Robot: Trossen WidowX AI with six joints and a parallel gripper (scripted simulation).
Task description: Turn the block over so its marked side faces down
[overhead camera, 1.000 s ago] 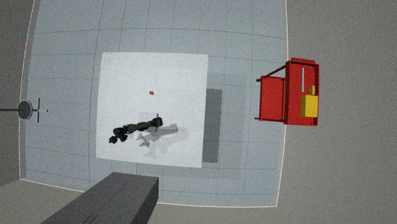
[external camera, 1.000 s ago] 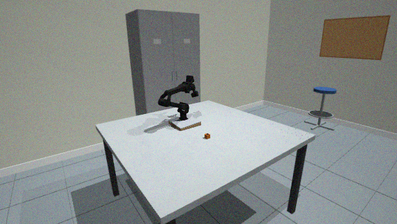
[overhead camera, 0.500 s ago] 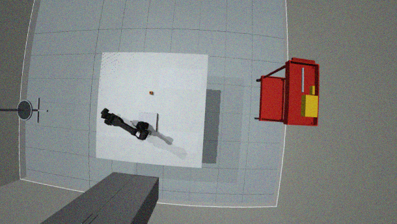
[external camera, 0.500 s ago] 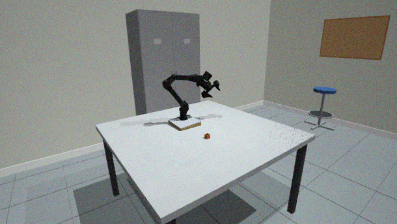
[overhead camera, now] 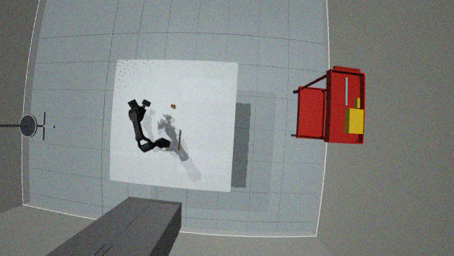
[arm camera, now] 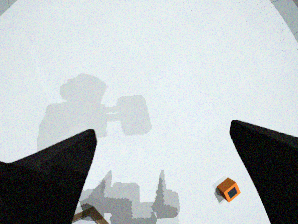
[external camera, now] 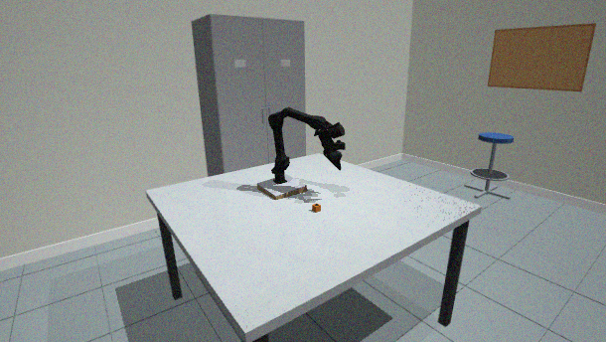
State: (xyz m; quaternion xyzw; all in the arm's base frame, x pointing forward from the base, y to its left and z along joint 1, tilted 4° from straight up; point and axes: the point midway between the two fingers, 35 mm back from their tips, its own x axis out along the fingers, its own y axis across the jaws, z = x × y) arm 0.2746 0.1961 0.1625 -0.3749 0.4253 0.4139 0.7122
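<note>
My gripper tip is now 80 mm short of the block, 180 mm to the left of it and 140 mm above it.
</note>
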